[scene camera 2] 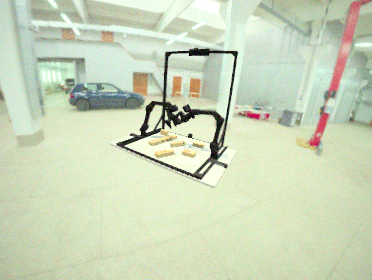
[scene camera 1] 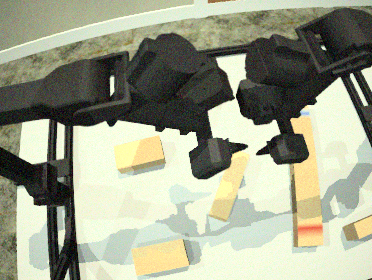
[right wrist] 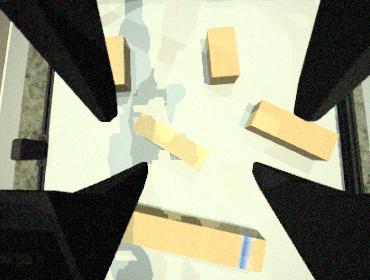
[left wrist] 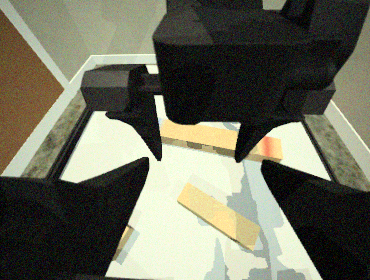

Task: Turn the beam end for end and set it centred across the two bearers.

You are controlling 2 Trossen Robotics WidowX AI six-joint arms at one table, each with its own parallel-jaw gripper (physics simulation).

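Frame: origin at the left arm's base, x left, y ahead, z down, level; millimetres.
Seen in the pictures: left gripper, fingertip midpoint: (scene camera 2: pixel 176 123) (scene camera 1: pixel 239 122) (right wrist: pixel 205 118) (left wrist: pixel 204 163); right gripper, fingertip midpoint: (scene camera 2: pixel 173 128) (scene camera 1: pixel 251 131) (right wrist: pixel 199 167) (left wrist: pixel 198 159); left arm's base at its link origin: (scene camera 2: pixel 213 157) (scene camera 1: pixel 58 194); right arm's base at its link origin: (scene camera 2: pixel 143 135).
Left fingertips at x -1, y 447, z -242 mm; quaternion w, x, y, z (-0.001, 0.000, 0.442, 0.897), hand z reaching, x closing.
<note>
Pixels of each thing's top centre, then the offset from my left fingertips to it.
- long beam at its top centre: (right wrist: pixel 170 236) (scene camera 1: pixel 305 167) (left wrist: pixel 209 135) (scene camera 2: pixel 163 138) dx -44, dy +187, dz +223 mm
- thin plank at its top centre: (right wrist: pixel 170 140) (left wrist: pixel 216 212) (scene camera 1: pixel 230 183) (scene camera 2: pixel 178 142) dx -46, dy -9, dz +217 mm
- longer block at its top centre: (right wrist: pixel 295 129) (scene camera 2: pixel 164 151) dx +223, dy -31, dz +223 mm
The long beam (scene camera 1: pixel 307 190) (scene camera 2: pixel 163 140) (left wrist: pixel 200 132) (right wrist: pixel 185 232) lies flat, its red band near the bottom in scene camera 1, its blue band near the top. Two short blocks lie at the left in scene camera 1 and look like the bearers: one block (scene camera 1: pixel 139 152) (scene camera 2: pixel 189 153) (right wrist: pixel 222 52) and another (scene camera 1: pixel 160 256) (scene camera 2: pixel 198 145) (right wrist: pixel 118 61). My left gripper (left wrist: pixel 204 163) (right wrist: pixel 205 118) and right gripper (left wrist: pixel 199 160) (right wrist: pixel 200 164) are open and empty, close together above the table. In scene camera 1 the arms hide part of both grippers.
A thin plank (scene camera 1: pixel 229 187) (left wrist: pixel 219 215) (right wrist: pixel 170 141) lies between the beam and the two blocks. A longer block (scene camera 2: pixel 164 153) (right wrist: pixel 292 131) is hidden in scene camera 1. Another block (scene camera 1: pixel 359 229) (scene camera 2: pixel 165 132) lies right of the beam in scene camera 1.
</note>
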